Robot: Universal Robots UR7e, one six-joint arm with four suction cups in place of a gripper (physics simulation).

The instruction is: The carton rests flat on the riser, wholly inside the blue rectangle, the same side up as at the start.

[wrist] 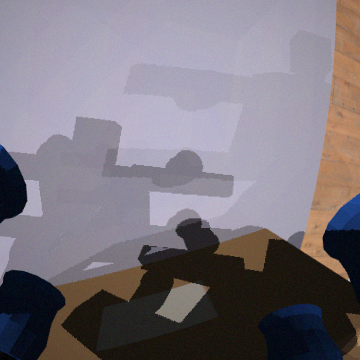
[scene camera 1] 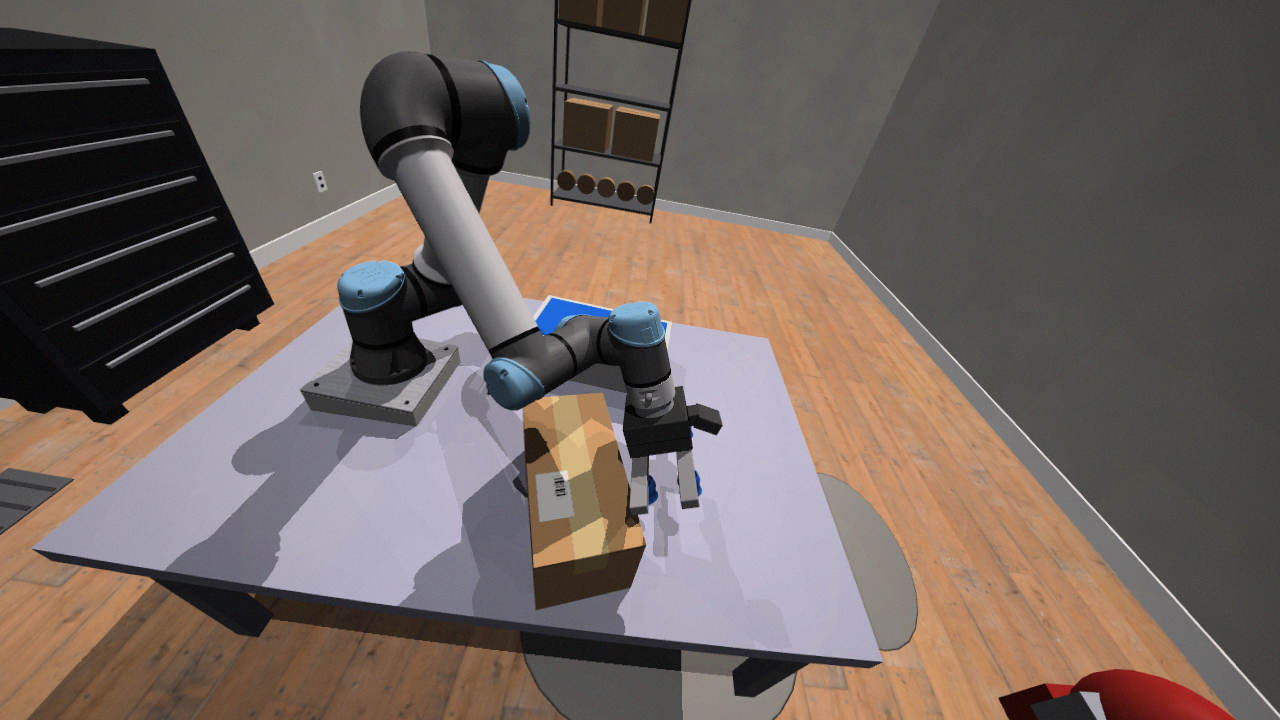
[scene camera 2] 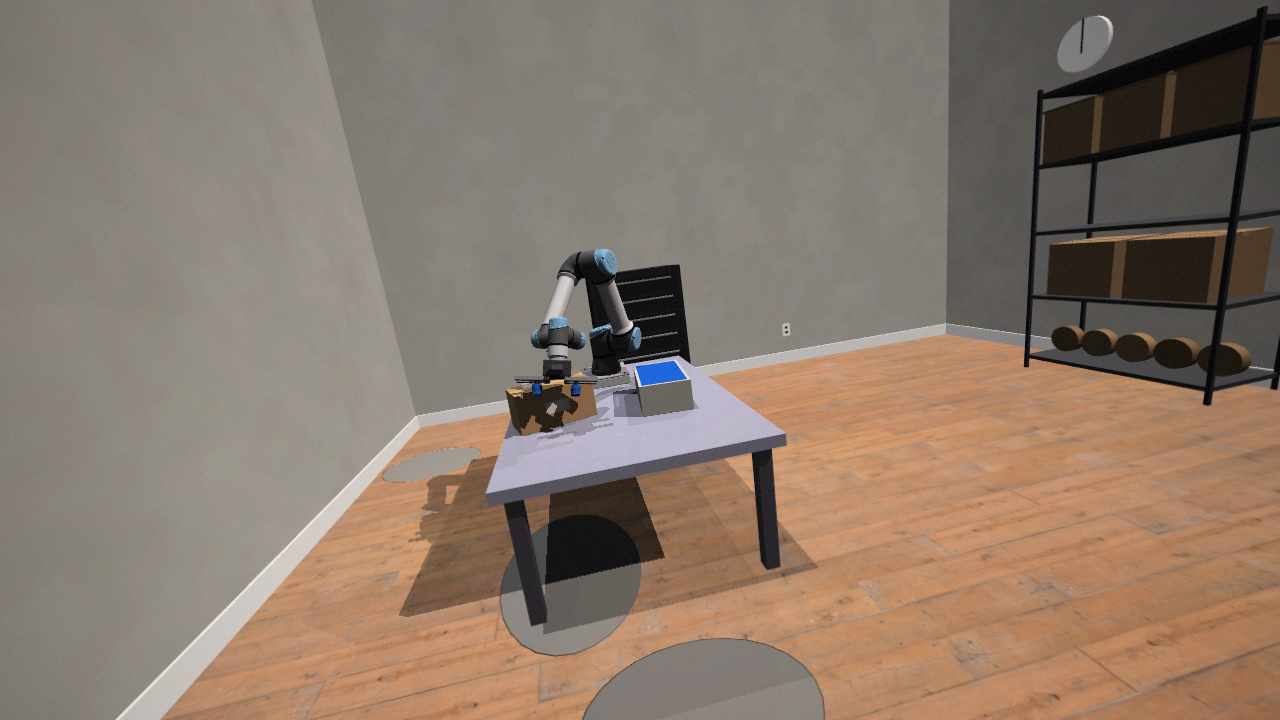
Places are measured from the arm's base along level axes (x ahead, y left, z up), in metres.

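Where they show: hand at its tool point: (wrist: 169,274) (scene camera 1: 667,463) (scene camera 2: 556,394); arm's base at its link origin: (scene camera 1: 390,362) (scene camera 2: 606,370).
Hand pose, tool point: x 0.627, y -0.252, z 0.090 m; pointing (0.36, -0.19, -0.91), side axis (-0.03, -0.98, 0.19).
Things, the pixels of their top centre, and the offset from my tool point. Level surfaces: height alone.
- brown taped carton at its top centre: (scene camera 1: 575,461) (scene camera 2: 548,383) dx -0.157, dy -0.028, dz +0.011 m
- grey riser at its top centre: (scene camera 1: 602,326) (scene camera 2: 659,372) dx -0.158, dy +0.428, dz -0.025 m
- blue rectangle at its top centre: (scene camera 1: 602,326) (scene camera 2: 659,372) dx -0.158, dy +0.428, dz -0.025 m
- table at its surface level: dz -0.145 m
A brown taped carton (scene camera 1: 572,528) (scene camera 2: 581,402) (wrist: 75,297) lies flat on the table with a white label on top. A grey riser (scene camera 2: 666,398) stands apart from it, with a blue rectangle (scene camera 1: 559,313) (scene camera 2: 660,372) on its top; the arm partly covers it in scene camera 1. My gripper (scene camera 1: 666,486) (scene camera 2: 556,390) is low at the carton's right side in scene camera 1, near its upper edge. Its cups overlap the carton's side in scene camera 2. Contact between cups and carton is hidden, so a hold cannot be told.
The arm's base plate (scene camera 1: 411,398) is on the table (scene camera 1: 358,537) (scene camera 2: 644,447) (wrist: 150,30). A black drawer cabinet (scene camera 1: 98,192) and a shelf rack (scene camera 1: 657,163) (scene camera 2: 1031,223) with boxes stand away from the table. A red object (scene camera 1: 1154,694) shows at scene camera 1's lower right.
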